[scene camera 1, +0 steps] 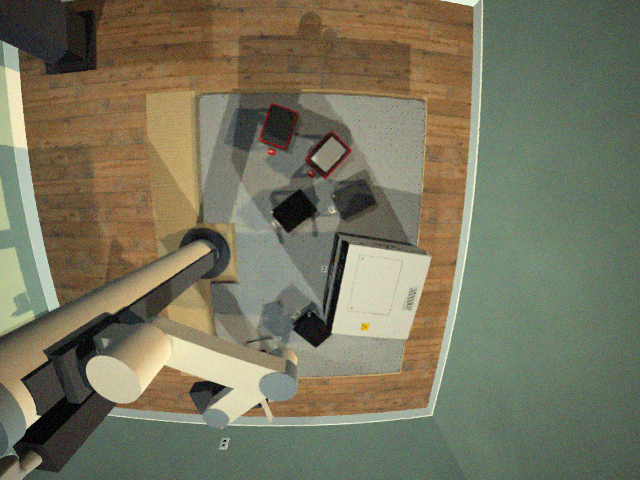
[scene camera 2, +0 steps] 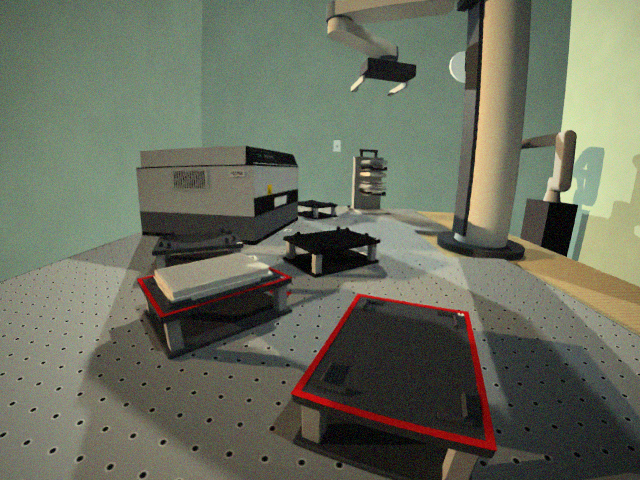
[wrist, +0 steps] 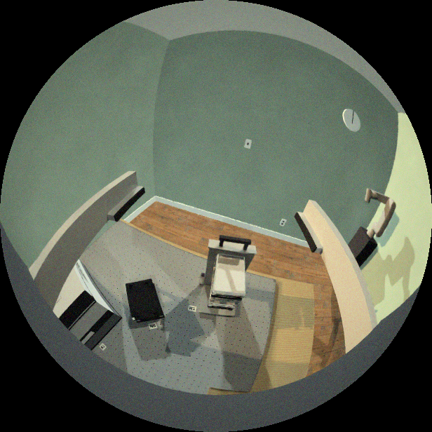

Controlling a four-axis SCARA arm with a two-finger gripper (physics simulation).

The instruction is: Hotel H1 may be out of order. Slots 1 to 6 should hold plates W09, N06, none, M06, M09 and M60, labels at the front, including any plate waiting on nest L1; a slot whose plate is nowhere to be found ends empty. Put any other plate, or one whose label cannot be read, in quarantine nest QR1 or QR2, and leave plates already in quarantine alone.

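Note:
My gripper is open and empty, high above the board and apart from the hotel. Hotel H1 stands upright at the board's far end and holds several light plates. Their labels and exact slots cannot be read; the arm hides the hotel in scene camera 1. One red-edged quarantine nest bears a light plate. The other red-edged nest is bare. A dark grey nest shows no light plate; its label is unclear.
A large white instrument stands on the perforated board. A black nest stands midway, and another black nest beside the instrument. The arm's column rises at the board's edge.

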